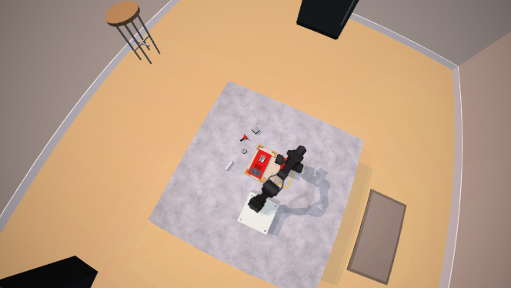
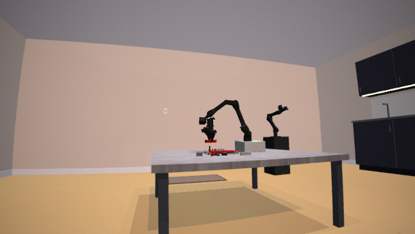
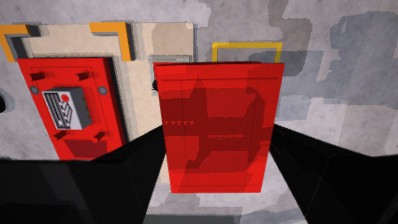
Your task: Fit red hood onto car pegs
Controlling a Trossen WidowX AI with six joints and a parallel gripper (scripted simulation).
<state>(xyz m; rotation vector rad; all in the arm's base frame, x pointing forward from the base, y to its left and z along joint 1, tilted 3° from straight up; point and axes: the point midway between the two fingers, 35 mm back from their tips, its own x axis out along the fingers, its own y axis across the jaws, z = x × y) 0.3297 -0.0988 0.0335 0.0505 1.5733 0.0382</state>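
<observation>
My gripper tip is now 30 mm past the beige jig plate, 150 mm to the right of it and 90 mm above it. Also, from my gripper tip: red hood (right at my gripper tip).
</observation>
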